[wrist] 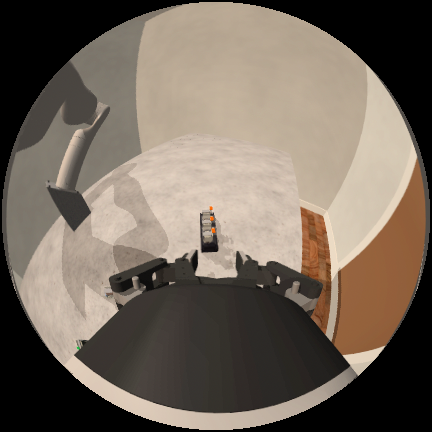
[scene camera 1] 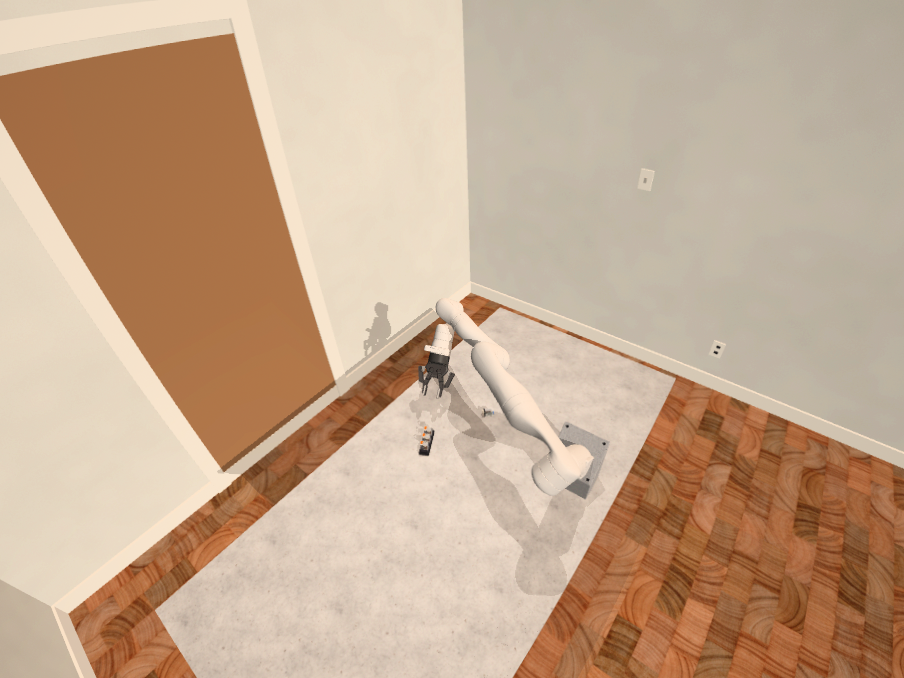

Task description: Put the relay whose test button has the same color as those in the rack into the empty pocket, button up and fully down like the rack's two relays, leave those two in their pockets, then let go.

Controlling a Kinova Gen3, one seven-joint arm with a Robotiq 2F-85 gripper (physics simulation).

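Where they show: gripper, fingertip midpoint: [wrist: 216,257] [scene camera 1: 430,396]; arm's base, origin of the base link: [wrist: 64,187] [scene camera 1: 576,459].
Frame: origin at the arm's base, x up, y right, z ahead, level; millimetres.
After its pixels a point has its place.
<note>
The black rack [scene camera 1: 424,451] @[x -103, y -199, z 462 mm] [wrist: 209,247] @[x -106, y -109, z 514 mm] stands on the pale mat. Three grey relays with orange buttons show in a row at the rack: a near one [wrist: 208,236] @[x -82, y -117, z 507 mm], a middle one [wrist: 206,223] @[x -80, y -144, z 491 mm] and a far one [wrist: 206,213] @[x -84, y -174, z 477 mm]. Whether each is fully down is too small to tell. My gripper [scene camera 1: 433,395] @[x -12, y -46, z 548 mm] [wrist: 216,257] @[x -12, y -46, z 548 mm] is partly open and empty, above the mat and off the rack's near end. A loose relay [scene camera 1: 487,413] @[x -106, y 71, z 380 mm] [wrist: 107,291] @[x -97, y 84, z 386 mm] lies to the side, partly hidden in the wrist view; its button colour is unclear. Another relay with a green button [wrist: 80,345] shows at lower left.
The arm's grey base plate [scene camera 1: 585,487] @[x -61, y -37, z -59 mm] [wrist: 70,206] @[x -48, y 19, z 79 mm] is bolted on the mat [scene camera 1: 328,547] @[x -124, y -633, z 484 mm]. A brown door [scene camera 1: 189,277] [wrist: 377,285] and pale walls stand beyond the mat's edge, past a wooden floor strip [wrist: 312,245]. The arm hides part of the mat in the scene view.
</note>
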